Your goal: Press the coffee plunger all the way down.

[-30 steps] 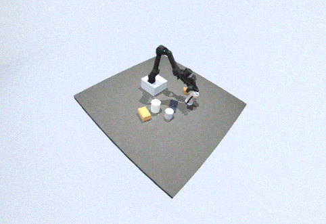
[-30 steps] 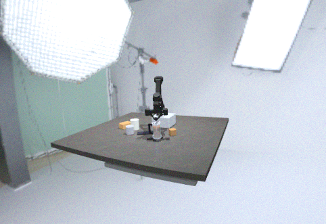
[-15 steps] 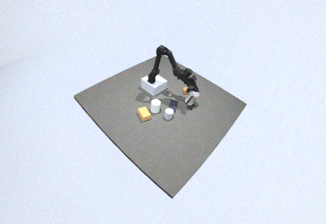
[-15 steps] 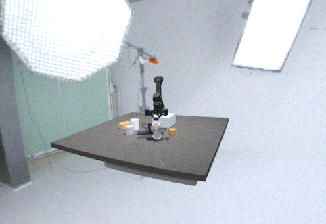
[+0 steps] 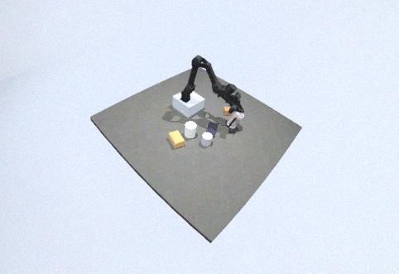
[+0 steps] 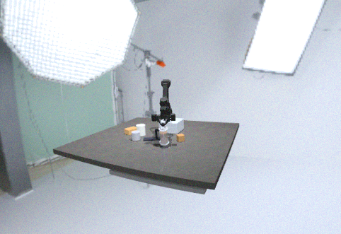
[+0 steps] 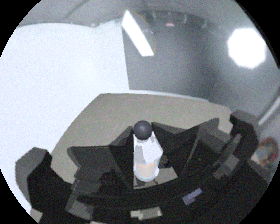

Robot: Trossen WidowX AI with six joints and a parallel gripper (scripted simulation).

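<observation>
Right now my gripper tip is 8 cm above the coffee press, 3 cm past it and 2 cm to the left of it.
</observation>
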